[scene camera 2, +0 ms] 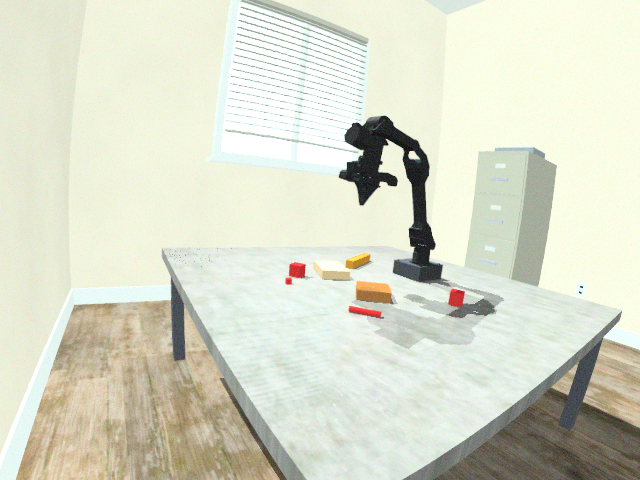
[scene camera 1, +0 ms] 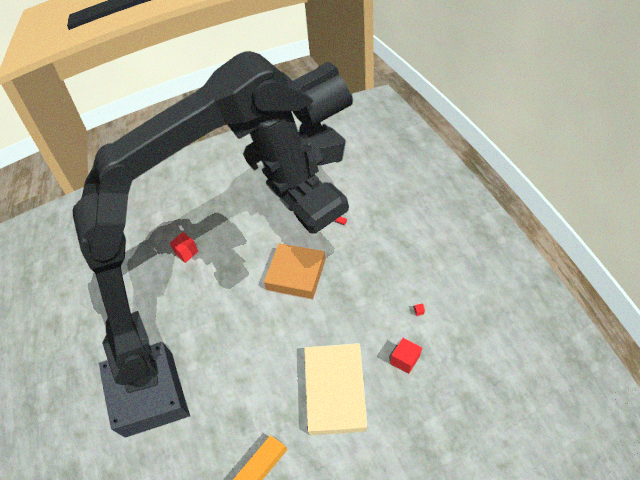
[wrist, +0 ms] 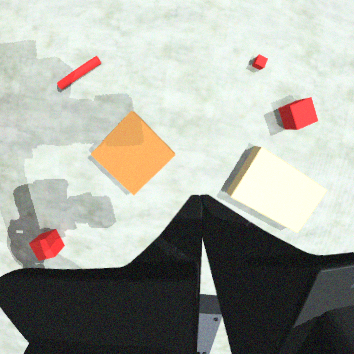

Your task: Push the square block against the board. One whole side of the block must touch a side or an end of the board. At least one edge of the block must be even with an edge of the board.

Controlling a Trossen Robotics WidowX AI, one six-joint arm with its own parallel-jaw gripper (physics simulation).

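Observation:
The square block, flat and orange, lies on the table. The board, pale cream, lies flat nearer the arm's base side in scene camera 1. A gap of bare table separates block and board, and the block is turned relative to the board. My gripper is shut and empty, high above the table; in scene camera 1 the gripper shows above and behind the block, its tips hidden. In the wrist view the tips show between block and board, nearer the bottom.
A red cube and a tiny red cube lie beyond the board. Another red block, a red rod and a yellow-orange bar also lie on the table.

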